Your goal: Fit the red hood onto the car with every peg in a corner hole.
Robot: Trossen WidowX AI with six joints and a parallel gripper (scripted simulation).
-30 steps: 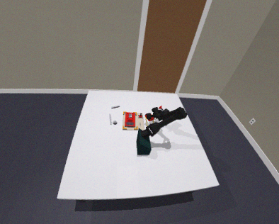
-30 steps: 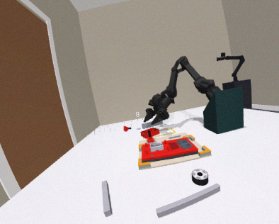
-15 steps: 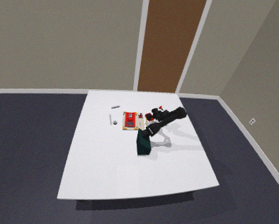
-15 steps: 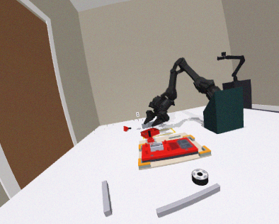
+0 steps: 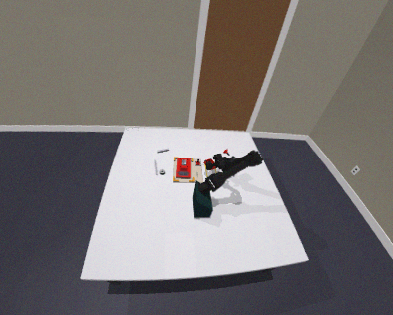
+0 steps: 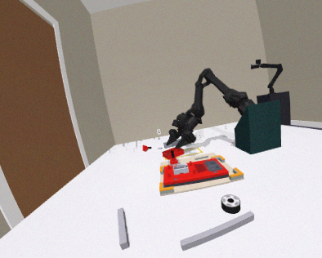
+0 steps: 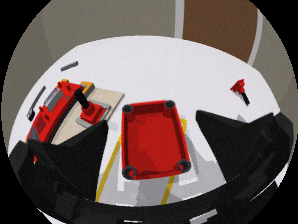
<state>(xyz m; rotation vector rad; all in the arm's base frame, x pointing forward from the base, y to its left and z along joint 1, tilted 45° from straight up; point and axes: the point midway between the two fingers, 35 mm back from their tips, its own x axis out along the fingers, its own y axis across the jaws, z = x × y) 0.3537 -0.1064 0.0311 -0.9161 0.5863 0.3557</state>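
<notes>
My gripper tip is 40 mm above the red hood and 10 mm past it. Also, from my gripper tip: black wheel (370 mm to the left, 140 mm behind, 40 mm below); then grey engine block (220 mm to the left, 40 mm behind, 20 mm below).
</notes>
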